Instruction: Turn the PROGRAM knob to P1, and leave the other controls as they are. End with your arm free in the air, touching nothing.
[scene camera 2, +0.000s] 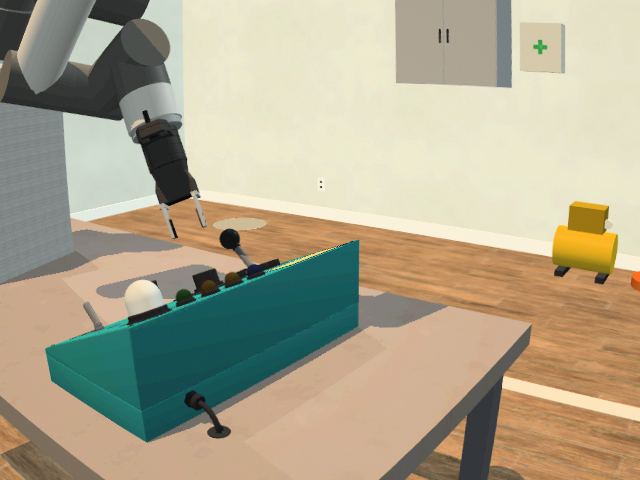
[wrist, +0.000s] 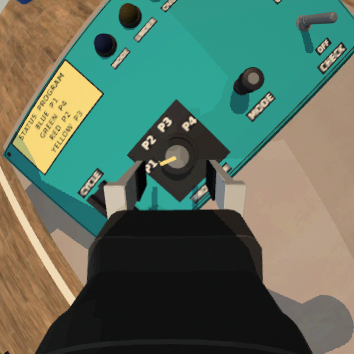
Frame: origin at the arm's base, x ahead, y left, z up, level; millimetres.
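Seen in the pictures: gripper, fingertip midpoint: (scene camera 2: 189, 232) (wrist: 175, 172).
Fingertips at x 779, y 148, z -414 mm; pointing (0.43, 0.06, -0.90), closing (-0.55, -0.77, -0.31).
Note:
Offsets run from my fingertips to a thing's middle. "pt": to the spot under its first point. Level surfaces: height alone.
The PROGRAM knob {31 mm ahead, 4 mm left, 67 mm down} (wrist: 177, 157) is a dark round knob with a grey centre on a black diamond-shaped plate {pt 82 mm ahead, 27 mm right, 81 mm down} (wrist: 176, 112) marked P1 to P4. Its yellow pointer line {pt 32 mm ahead, 15 mm left, 65 mm down} (wrist: 168, 161) points at the P1 mark. My gripper (scene camera 2: 189, 231) (wrist: 175, 172) is open and empty. In the scene view it hangs in the air above the teal console {112 mm ahead, 46 mm right, 103 mm down} (scene camera 2: 242, 322) (wrist: 200, 55), apart from it. In the wrist view the fingers appear on either side of the lower part of the plate. Which dark part in the scene view is the knob, I cannot tell.
A black-ball lever (scene camera 2: 229, 238) stands near the gripper. The console also bears a white dome {pt 241 mm ahead, 232 mm right, 1 mm down} (scene camera 2: 144, 298), a metal toggle {61 mm ahead, 234 mm right, 76 mm down} (scene camera 2: 93, 315) (wrist: 320, 20), a black MODE control {54 mm ahead, 114 mm right, 83 mm down} (wrist: 250, 79), a blue lamp {pt 186 mm ahead, 14 mm right, 22 mm down} (wrist: 105, 45) and a yellow status label {pt 177 mm ahead, 102 mm left, 36 mm down} (wrist: 57, 117). It rests on a table {186 mm down} (scene camera 2: 320, 408).

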